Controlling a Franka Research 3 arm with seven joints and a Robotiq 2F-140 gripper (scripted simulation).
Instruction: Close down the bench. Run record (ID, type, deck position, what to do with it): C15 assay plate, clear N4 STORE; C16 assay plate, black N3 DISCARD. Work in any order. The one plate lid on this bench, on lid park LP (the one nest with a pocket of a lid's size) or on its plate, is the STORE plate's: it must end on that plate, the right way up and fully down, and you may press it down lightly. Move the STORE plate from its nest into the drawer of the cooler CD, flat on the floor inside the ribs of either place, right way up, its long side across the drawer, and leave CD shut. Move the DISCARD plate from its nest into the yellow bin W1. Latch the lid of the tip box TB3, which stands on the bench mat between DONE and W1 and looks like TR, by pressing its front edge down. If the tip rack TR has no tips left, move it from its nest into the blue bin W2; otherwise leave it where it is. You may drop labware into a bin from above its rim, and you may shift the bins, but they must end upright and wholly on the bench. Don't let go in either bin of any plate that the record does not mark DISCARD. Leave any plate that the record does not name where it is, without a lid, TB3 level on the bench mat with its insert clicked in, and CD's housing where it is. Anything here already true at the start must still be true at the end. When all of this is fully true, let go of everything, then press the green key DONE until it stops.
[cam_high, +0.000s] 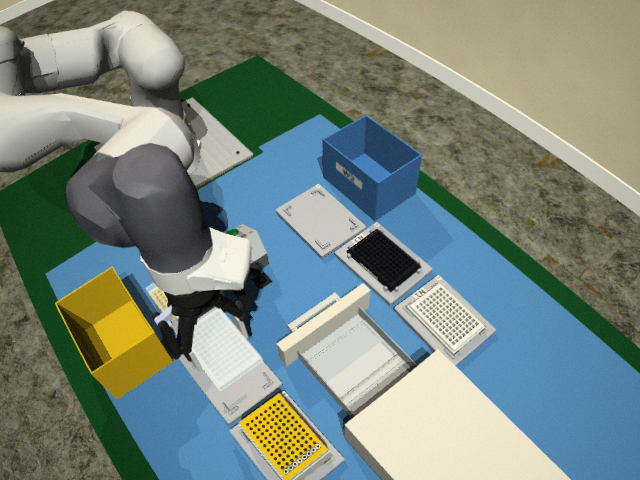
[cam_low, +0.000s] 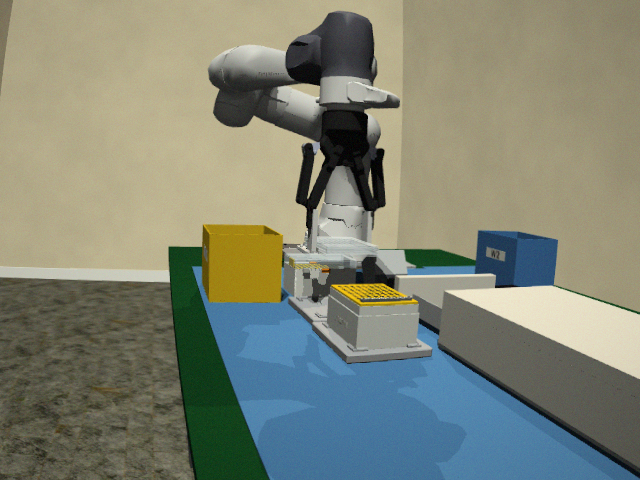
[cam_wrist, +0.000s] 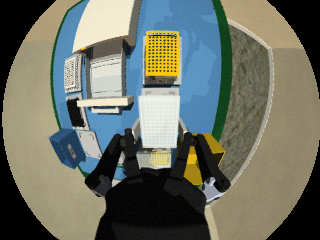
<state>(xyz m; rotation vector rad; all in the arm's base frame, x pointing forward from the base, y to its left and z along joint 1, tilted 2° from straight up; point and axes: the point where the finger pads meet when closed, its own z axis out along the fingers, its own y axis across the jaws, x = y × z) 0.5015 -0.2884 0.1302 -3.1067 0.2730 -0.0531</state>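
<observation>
Right now my hand is 190 mm short of the cooler drawer, 150 mm to the right of it and 110 mm above it. Round my hand: nest N4: 130 mm below; tip rack TR: 160 mm ahead, 40 mm to the right, 80 mm below; plate lid: 10 mm below.
</observation>
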